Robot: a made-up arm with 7 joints.
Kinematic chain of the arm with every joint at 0, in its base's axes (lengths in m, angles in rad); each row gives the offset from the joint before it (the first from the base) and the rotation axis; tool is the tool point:
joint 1: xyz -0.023 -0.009 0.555 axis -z
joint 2: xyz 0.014 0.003 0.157 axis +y
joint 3: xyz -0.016 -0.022 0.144 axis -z
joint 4: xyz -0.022 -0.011 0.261 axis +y
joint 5: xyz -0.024 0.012 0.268 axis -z
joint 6: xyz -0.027 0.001 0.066 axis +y
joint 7: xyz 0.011 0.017 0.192 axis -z
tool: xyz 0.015 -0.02 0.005
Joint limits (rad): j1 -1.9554..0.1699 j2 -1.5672..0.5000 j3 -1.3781..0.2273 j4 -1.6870..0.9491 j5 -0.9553..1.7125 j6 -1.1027..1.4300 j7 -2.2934..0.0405
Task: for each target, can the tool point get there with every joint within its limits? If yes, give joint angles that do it. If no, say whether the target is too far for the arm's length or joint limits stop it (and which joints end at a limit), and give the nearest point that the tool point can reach.
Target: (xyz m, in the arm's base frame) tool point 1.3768 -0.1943 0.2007
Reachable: no: too far | nearest point 0.6564 -0.2905 0.4899 | short by 0.782 m
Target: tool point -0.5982 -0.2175 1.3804
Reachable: yes | joints -0.3530 -0.3827 -0.0900 -0.5078 0.6068 -0.2016 -1.6433
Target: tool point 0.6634 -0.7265 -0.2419
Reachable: no: too far | nearest point 0.3974 -0.5380 0.2327 | short by 0.576 m
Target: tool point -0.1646 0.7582 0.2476
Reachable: no: joint limits stop it (at a limit: joint 1, joint 2, joint 3, joint 4, joint 6, joint 7) | nearest point -0.2797 0.3178 0.3017 | short by 0.458 m
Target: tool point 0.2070 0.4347 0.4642
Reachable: no: joint limits stop it (at a limit: joint 1, joint 2, joint 4, joint 6, joint 7) | nearest point 0.3751 0.0242 0.4646 | short by 0.444 m
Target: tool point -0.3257 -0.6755 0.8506
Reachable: yes | joints -1.2726 -0.5672 0.0909 -1.3598 1.4045 -0.3152 -1.5340
